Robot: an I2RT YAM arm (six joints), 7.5 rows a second.
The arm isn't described. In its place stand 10 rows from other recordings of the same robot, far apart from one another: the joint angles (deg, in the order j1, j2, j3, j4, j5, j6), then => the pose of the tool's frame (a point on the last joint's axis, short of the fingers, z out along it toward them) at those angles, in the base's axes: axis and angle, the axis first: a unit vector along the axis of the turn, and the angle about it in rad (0 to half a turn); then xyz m.
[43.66, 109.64, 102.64, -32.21, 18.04, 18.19] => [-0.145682, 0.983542, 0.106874, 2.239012, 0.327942, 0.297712, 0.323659]
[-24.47, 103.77, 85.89, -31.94, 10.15, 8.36] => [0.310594, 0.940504, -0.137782, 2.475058, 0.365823, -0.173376, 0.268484]
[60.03, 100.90, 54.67, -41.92, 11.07, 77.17] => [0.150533, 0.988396, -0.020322, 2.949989, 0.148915, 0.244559, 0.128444]
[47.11, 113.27, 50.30, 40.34, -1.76, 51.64] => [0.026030, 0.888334, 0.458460, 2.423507, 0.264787, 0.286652, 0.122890]
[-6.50, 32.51, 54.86, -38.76, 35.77, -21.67] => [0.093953, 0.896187, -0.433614, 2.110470, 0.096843, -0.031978, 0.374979]
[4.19, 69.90, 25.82, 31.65, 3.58, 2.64] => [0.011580, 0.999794, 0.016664, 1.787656, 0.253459, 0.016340, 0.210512]
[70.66, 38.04, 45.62, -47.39, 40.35, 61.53] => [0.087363, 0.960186, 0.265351, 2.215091, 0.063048, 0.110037, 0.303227]
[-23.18, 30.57, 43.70, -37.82, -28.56, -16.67] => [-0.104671, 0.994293, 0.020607, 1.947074, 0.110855, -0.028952, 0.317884]
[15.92, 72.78, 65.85, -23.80, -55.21, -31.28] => [-0.593870, 0.703592, 0.390226, 2.121820, 0.254859, 0.103098, 0.347476]
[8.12, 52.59, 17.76, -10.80, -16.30, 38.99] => [0.201002, 0.938172, 0.281834, 2.552762, 0.167512, 0.033993, 0.155197]
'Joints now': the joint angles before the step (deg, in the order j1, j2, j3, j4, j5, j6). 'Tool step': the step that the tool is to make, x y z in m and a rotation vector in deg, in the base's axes. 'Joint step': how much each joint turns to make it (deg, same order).
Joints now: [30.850 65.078 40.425 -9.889 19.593 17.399]
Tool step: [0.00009 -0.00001 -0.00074 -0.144 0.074 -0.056]
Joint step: [0.000 0.086 -0.082 0.045 0.095 -0.041]
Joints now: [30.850 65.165 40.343 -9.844 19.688 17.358]
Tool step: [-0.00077 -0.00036 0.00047 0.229 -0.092 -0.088]
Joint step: [0.021 -0.274 -0.088 -0.055 0.005 0.196]
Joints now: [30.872 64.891 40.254 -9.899 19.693 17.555]
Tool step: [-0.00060 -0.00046 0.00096 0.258 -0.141 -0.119]
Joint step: [-0.021 -0.283 0.000 -0.093 -0.003 0.190]
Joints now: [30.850 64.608 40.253 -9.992 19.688 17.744]
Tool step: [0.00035 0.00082 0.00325 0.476 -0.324 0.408]
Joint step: [0.065 -0.095 0.523 -0.099 -0.419 0.009]
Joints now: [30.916 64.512 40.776 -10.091 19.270 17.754]
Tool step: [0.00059 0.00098 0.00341 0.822 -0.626 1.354]
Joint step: [-0.067 -0.175 0.323 0.615 -1.399 -0.483]
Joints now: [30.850 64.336 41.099 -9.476 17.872 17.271]
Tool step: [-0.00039 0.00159 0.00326 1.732 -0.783 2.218]
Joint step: [0.027 -0.435 -0.032 1.229 -2.433 -0.247]
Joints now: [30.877 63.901 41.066 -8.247 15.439 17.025]
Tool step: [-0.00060 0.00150 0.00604 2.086 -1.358 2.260]
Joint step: [0.023 -0.684 0.210 1.385 -2.484 -0.175]
